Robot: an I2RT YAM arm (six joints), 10 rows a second.
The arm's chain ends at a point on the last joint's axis. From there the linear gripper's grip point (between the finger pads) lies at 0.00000 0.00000 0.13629 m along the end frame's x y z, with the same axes.
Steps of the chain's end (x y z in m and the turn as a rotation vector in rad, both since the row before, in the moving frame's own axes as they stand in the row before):
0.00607, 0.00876, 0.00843, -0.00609, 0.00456, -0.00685
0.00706, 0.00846, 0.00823, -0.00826, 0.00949, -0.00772
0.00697, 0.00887, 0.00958, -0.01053, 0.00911, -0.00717
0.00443, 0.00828, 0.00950, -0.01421, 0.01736, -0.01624
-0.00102, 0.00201, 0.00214, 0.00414, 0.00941, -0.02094
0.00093, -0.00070, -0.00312, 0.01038, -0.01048, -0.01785
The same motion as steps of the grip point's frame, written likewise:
0.00669, 0.00959, 0.00843, -0.00609, 0.00456, -0.00685
0.00836, 0.00958, 0.00822, -0.00826, 0.00949, -0.00772
0.00822, 0.01030, 0.00957, -0.01053, 0.00911, -0.00717
0.00681, 0.01020, 0.00947, -0.01421, 0.01736, -0.01624
0.00026, 0.00143, 0.00213, 0.00414, 0.00941, -0.02094
-0.00051, -0.00210, -0.00313, 0.01038, -0.01048, -0.01785

